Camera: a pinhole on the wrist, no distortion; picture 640 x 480 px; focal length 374.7 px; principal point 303.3 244.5 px. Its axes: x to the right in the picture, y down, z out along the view. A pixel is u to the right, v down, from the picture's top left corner.
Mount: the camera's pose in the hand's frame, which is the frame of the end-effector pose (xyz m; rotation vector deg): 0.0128 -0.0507 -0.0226 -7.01 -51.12 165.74
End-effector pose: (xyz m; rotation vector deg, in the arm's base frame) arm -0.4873 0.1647 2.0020 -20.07 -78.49 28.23
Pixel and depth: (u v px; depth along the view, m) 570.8 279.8 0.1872
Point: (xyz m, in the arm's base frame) -0.5990 -0.0440 1.9808
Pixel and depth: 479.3 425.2 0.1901
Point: -0.5487 -0.0805 2.0407
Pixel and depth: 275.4 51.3 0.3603
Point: -0.8464 0.0687 2.1332
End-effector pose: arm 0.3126 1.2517 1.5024 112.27 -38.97 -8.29
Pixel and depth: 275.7 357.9 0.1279
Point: 0.3547 1.2515 1.3412
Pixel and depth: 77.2 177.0 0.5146
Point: 0.4796 0.8405 1.0712
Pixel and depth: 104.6 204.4 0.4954
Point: 0.4609 0.9027 1.0680
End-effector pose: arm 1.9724 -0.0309 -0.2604 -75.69 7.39 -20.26
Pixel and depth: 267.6 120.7 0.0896
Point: 1.9914 0.0120 -0.1674
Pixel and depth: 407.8 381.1 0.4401
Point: 1.8094 0.1663 0.1779
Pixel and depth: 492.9 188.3 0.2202
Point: 1.8872 0.1405 -0.1035
